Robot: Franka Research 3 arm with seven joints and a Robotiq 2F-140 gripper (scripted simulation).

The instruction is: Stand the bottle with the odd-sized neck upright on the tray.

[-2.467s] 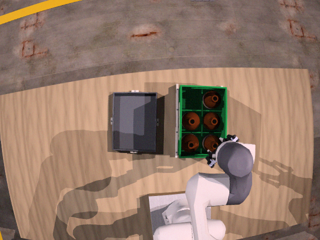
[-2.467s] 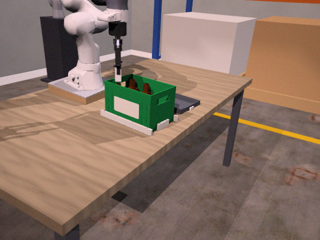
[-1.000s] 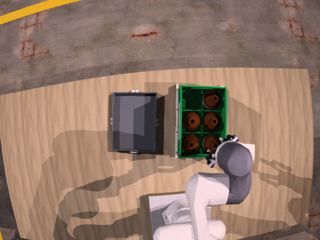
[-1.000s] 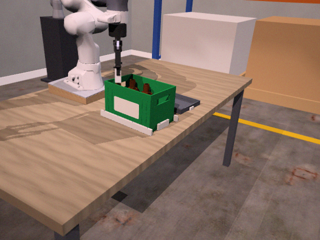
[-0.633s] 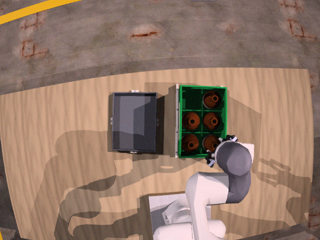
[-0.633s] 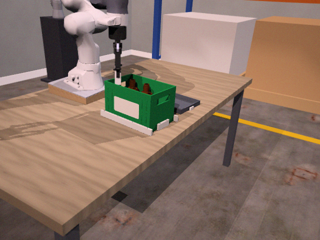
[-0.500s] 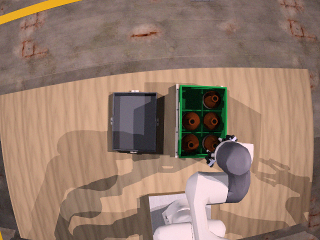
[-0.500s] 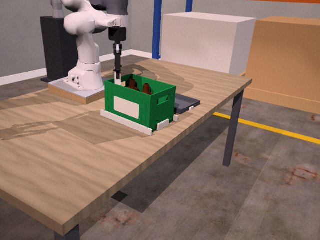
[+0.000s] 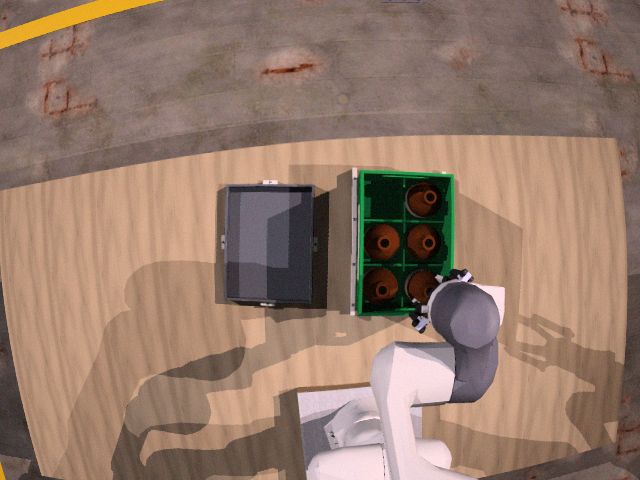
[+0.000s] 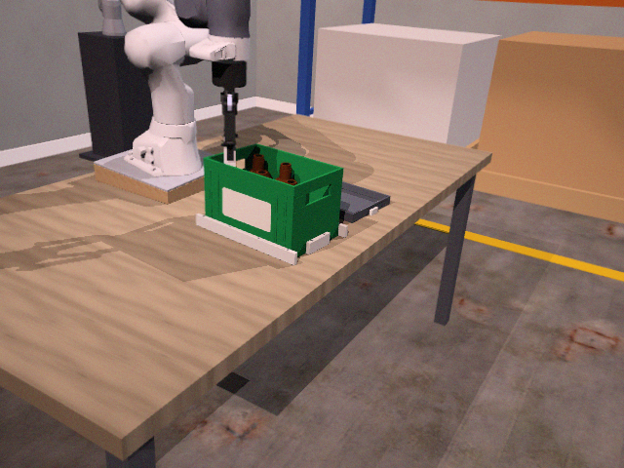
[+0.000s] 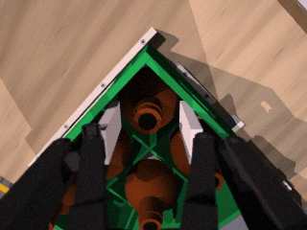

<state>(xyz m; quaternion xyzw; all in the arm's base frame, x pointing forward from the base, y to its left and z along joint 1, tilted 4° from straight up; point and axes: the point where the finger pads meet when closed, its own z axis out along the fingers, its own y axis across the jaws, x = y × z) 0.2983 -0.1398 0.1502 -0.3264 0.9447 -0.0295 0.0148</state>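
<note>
Now: hand 100 mm short of the green crate, 100 mm above it and 40 mm to the right of it. Also, from my hand: dark grey tray (310 mm to the left, 170 mm below, 130 mm ahead); then brown bottle (180 mm ahead, 90 mm below, 20 mm to the right).
</note>
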